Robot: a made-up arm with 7 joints.
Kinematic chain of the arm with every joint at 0, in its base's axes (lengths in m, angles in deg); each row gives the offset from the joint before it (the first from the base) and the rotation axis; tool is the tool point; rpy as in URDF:
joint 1: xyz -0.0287 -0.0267 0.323 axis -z
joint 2: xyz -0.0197 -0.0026 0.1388 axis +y
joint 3: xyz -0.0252 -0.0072 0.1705 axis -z
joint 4: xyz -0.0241 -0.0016 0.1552 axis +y
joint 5: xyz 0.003 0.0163 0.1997 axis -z
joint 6: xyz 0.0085 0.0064 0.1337 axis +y
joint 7: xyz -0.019 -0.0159 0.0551 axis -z
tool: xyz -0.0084 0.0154 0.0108 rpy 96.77 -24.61 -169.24
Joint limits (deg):
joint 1: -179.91..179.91
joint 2: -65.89..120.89
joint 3: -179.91..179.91
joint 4: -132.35..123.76
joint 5: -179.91..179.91
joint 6: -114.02..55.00
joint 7: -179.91..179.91
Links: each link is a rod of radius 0.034 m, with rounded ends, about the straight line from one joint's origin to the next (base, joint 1, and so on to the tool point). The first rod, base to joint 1, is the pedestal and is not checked.
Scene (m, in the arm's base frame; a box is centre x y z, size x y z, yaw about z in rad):
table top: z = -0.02
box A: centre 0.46 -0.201 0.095 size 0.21 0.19 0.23 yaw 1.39
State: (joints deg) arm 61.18 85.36 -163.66 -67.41 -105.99 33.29 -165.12
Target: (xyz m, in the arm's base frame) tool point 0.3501 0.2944 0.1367
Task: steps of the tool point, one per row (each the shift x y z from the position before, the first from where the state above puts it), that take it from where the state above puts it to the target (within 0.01 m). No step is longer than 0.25 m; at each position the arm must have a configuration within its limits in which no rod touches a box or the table.
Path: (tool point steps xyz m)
1: 0.1249 0.0091 0.0389
2: 0.1228 0.0419 0.0414
3: 0.1114 0.0737 0.0437
4: 0.0916 0.1016 0.0457
5: 0.0647 0.1236 0.0473
6: -0.0096 0.1912 -0.0975
7: -0.0815 0.1728 -0.0866
8: -0.1396 0.1276 -0.0720

